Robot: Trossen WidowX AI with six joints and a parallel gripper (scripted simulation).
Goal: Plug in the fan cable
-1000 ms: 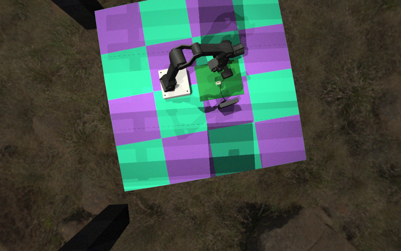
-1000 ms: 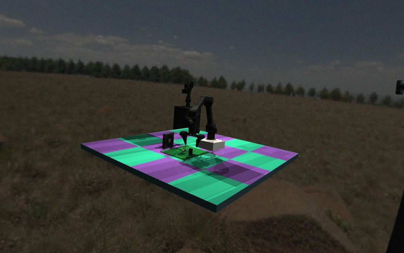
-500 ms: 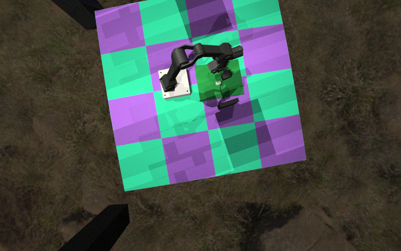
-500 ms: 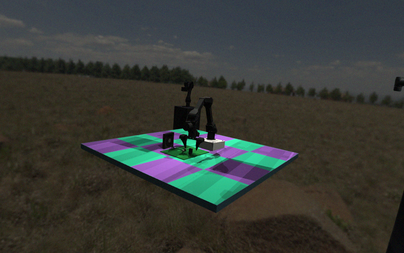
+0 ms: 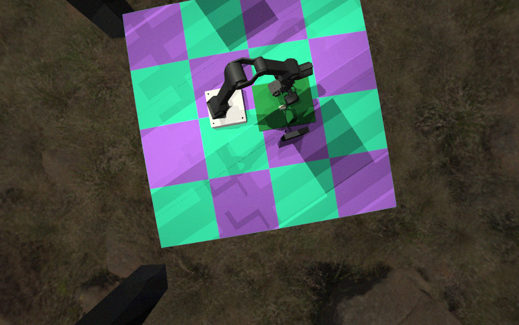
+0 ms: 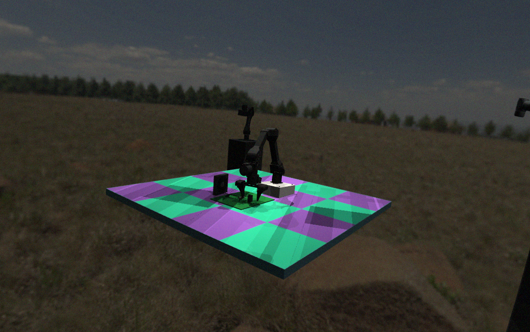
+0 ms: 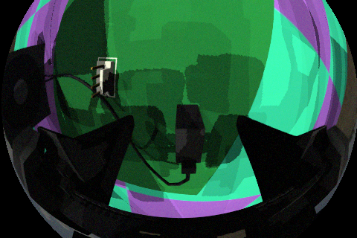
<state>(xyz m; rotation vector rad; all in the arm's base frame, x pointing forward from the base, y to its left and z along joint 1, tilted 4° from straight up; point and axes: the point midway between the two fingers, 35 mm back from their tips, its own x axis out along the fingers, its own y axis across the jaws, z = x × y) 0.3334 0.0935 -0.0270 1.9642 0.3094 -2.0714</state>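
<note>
The four-pin header is 8 cm to the right of my gripper tip, 2 cm below it and 1 cm behind it. The rest, counted from my gripper tip: green board: 6 cm to the right, 3 cm below; then dark plug: 1 cm ahead, 1 cm above; then black fan: 22 cm to the right, 4 cm above, 3 cm ahead.
</note>
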